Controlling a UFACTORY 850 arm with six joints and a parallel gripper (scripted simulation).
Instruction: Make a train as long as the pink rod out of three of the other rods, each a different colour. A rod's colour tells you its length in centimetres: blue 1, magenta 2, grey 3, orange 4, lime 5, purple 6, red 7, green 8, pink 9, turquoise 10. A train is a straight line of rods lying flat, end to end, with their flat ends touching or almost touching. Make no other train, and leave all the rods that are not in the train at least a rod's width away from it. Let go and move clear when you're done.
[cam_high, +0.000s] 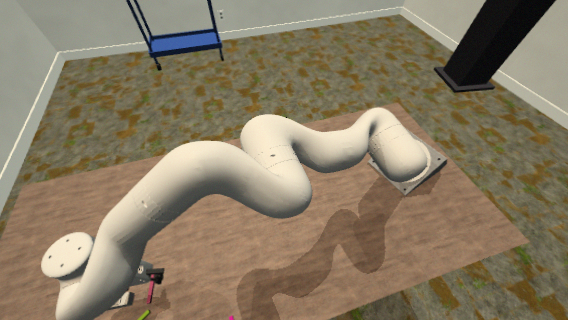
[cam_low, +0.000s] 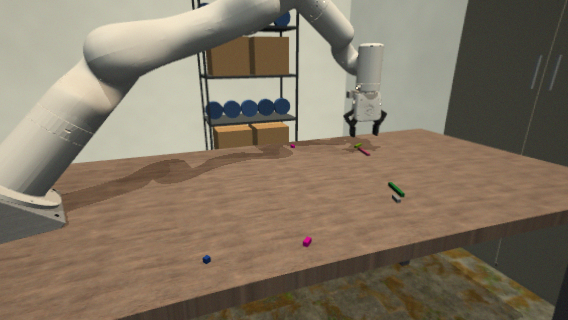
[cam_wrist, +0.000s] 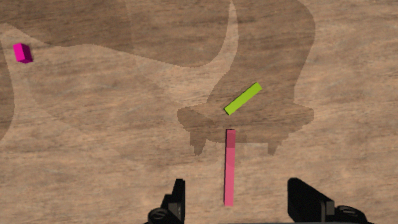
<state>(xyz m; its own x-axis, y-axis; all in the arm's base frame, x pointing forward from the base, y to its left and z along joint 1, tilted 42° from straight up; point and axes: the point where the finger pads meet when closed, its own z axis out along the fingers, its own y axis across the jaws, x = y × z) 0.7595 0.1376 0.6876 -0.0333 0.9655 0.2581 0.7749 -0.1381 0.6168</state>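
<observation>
Now: the blue rod 550 mm behind my hand, 590 mm to the right of it and 70 mm below it. The rest, counted from my hand: lime rod (20 mm ahead, 90 mm to the left, 70 mm below); then green rod (50 mm behind, 350 mm to the right, 70 mm below); then pink rod (10 mm ahead, 70 mm below).
</observation>
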